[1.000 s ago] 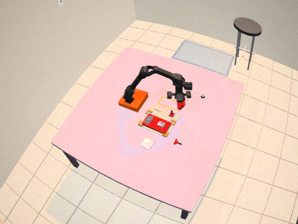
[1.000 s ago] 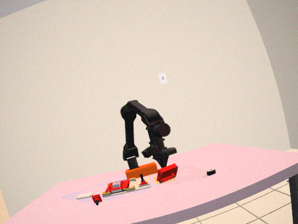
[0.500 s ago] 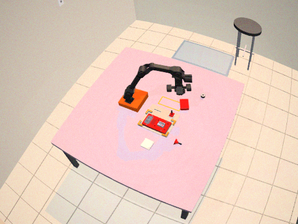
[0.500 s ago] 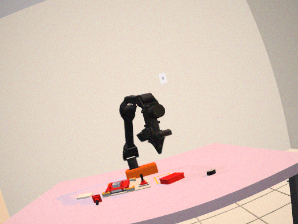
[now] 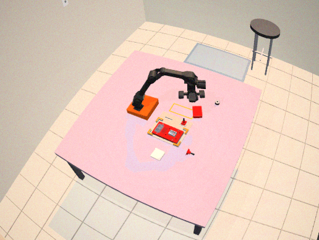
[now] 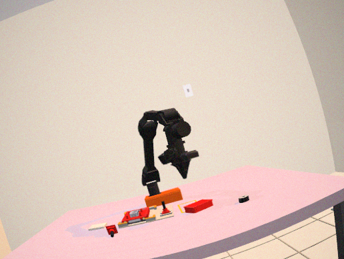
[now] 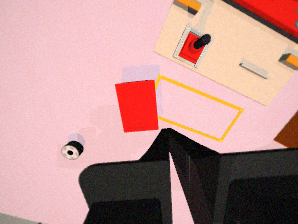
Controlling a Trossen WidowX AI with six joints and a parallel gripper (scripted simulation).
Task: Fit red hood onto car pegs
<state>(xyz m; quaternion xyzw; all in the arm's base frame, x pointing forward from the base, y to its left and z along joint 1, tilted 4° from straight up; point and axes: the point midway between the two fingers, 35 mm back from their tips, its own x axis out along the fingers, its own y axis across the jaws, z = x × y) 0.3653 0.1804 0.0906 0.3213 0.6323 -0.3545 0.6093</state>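
Now: gripper tip 3 cm short of the red hood, 2 cm to the right of it and 11 cm above it. Also, from my gripper tip: white tile: 2 cm behind, 42 cm to the right, 13 cm below; then black ring: 12 cm ahead, 19 cm to the left, 12 cm below.
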